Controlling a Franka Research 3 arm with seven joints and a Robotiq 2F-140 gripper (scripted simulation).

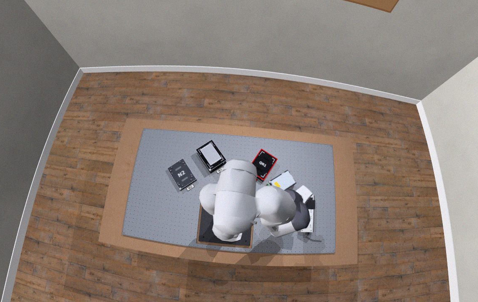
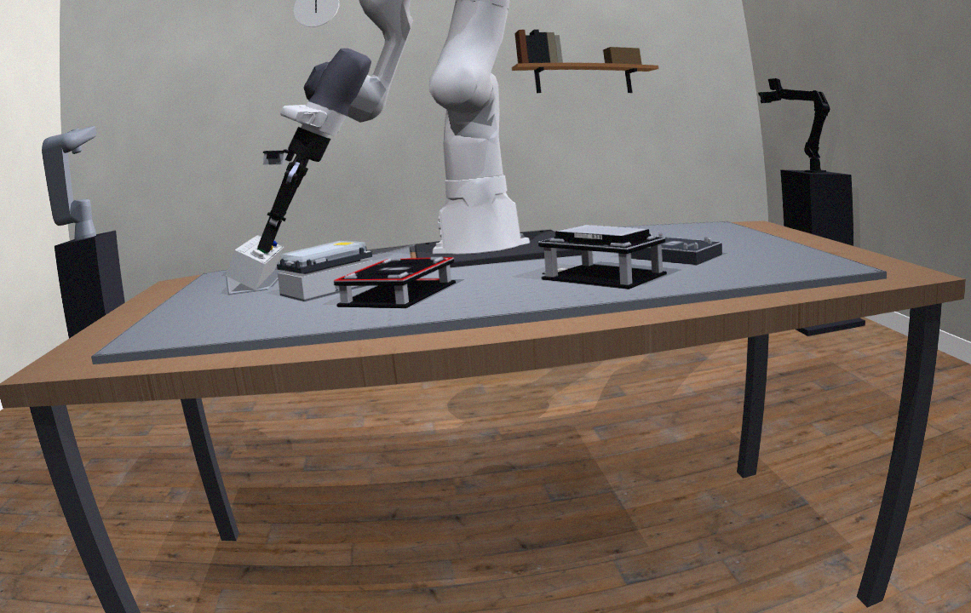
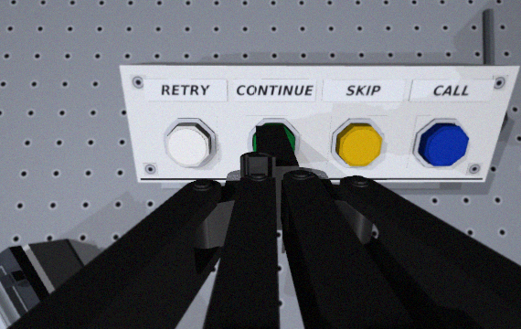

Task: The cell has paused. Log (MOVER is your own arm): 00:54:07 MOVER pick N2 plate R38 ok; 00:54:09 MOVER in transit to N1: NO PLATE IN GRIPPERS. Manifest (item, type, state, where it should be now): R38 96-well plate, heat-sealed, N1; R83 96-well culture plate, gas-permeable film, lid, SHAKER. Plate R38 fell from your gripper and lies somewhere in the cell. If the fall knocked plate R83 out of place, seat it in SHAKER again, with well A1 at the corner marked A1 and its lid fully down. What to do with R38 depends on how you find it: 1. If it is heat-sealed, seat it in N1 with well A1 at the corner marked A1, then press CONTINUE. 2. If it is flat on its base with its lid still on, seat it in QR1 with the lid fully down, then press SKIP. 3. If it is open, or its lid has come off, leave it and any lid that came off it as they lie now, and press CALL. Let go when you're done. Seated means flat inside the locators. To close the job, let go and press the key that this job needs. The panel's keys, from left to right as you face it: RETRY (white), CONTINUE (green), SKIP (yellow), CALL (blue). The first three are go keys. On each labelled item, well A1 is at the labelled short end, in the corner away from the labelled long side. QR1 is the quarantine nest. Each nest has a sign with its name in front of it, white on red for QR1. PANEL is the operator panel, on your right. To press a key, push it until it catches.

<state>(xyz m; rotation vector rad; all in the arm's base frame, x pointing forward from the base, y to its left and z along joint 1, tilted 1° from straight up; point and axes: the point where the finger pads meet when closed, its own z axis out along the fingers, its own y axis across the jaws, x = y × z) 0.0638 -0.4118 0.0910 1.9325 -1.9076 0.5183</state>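
Right now the retry key is 50 mm ahead of my hand, 30 mm below it and 20 mm to the right of it. Also, from my hand: QR1 nest (260 mm ahead, 250 mm to the left, 60 mm below); then call key (100 mm behind, 30 mm below, 20 mm to the right); then skip key (50 mm behind, 30 mm below, 20 mm to the right).
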